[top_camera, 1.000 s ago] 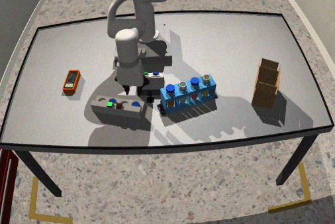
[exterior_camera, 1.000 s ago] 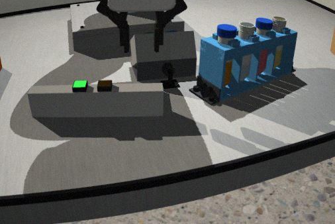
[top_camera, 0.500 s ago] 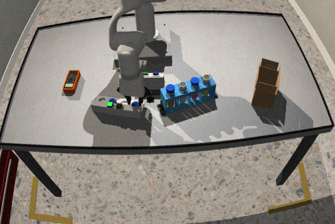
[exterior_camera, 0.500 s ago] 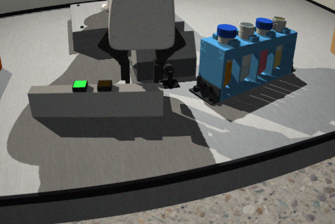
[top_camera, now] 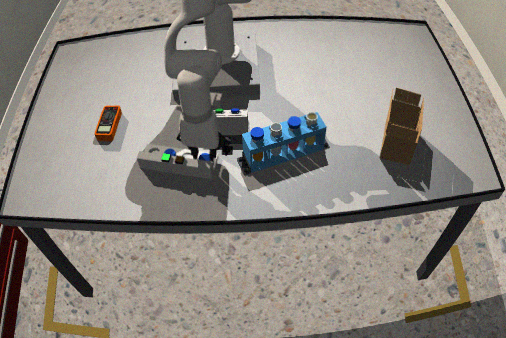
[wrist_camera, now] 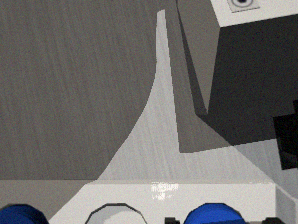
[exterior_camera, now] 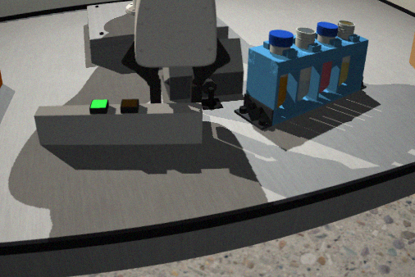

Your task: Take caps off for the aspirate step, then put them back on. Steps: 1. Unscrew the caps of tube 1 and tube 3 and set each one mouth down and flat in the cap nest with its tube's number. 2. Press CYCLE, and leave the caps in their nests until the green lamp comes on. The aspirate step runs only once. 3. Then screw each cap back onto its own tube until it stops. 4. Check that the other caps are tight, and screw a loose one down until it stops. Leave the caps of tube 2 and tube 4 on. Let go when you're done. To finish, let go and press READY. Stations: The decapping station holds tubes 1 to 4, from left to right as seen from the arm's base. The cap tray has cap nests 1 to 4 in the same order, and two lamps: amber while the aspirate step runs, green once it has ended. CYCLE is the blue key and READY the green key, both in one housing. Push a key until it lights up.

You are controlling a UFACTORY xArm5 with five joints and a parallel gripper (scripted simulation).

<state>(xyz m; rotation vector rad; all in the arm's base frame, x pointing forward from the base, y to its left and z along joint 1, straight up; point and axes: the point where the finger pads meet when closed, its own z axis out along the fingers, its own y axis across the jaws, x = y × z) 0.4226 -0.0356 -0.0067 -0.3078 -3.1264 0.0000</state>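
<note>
Now: hand 240 mm to the right of the blue cap, 70 mm below it and 30 mm past it. Also, from my hand: blue key: 130 mm behind, 90 mm to the left, 20 mm above; then green key: 130 mm behind, 40 mm to the left, 20 mm above; then grey key housing: 110 mm behind, 60 mm to the left, 10 mm above.
</note>
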